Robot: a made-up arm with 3 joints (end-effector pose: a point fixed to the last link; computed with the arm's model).
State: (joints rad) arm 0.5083 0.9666 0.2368
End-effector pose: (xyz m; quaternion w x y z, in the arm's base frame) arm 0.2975 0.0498 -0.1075 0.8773 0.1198 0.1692 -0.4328
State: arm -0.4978 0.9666 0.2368
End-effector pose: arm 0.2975 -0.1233 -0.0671 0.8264 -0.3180 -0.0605 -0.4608
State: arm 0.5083 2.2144 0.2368
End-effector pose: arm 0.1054 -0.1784 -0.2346 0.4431 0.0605 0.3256 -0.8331
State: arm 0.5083 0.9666 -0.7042
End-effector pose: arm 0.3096 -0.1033 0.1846 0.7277 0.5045 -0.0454 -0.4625
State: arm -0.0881 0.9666 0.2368
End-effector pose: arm 0.2975 -0.0585 -0.1049 0.8738 -0.1432 0.0345 -0.4634
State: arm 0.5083 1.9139 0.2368
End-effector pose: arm 0.1797 -0.1459 -0.2166 0.5707 0.0780 0.2975 -0.7614
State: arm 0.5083 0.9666 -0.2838
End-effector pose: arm 0.3364 -0.0150 0.0640 0.8169 0.3416 0.0521 -0.4618
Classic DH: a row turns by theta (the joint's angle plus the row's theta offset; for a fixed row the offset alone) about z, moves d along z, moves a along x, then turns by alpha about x. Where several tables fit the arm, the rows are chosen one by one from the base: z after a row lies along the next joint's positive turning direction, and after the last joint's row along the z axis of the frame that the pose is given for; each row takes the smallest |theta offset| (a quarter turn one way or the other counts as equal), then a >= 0, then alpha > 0; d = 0 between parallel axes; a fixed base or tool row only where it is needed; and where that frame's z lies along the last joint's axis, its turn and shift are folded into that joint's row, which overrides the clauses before.
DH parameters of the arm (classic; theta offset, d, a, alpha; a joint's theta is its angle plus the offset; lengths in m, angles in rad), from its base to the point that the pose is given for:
base (fixed): 1.5708 0.07 0 1.5708
joint 1: 0 0.02 -0.04 1.5708
joint 2: 0 0 -0.09 1.5708
joint 3: 0 -0.16 0.35 1.5708
tool (fixed): -1.5708 -0.1 0 0

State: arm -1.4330 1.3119 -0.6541
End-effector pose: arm 0.3013 0.1143 0.2181 0.7331 -0.3009 -0.5271 -0.3069
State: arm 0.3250 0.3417 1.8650
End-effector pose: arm 0.0745 -0.2474 -0.3362 0.7075 -0.6860 0.1511 -0.0779
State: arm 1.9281 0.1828 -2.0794
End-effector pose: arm 0.1459 -0.2483 -0.2781 0.4178 -0.9039 0.0069 0.0910
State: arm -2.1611 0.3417 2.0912
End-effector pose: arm 0.0532 0.0251 0.5637 0.5196 0.8373 0.0059 0.1699
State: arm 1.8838 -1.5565 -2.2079
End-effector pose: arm 0.2401 -0.3602 0.0762 0.3257 -0.6333 -0.1133 -0.6928
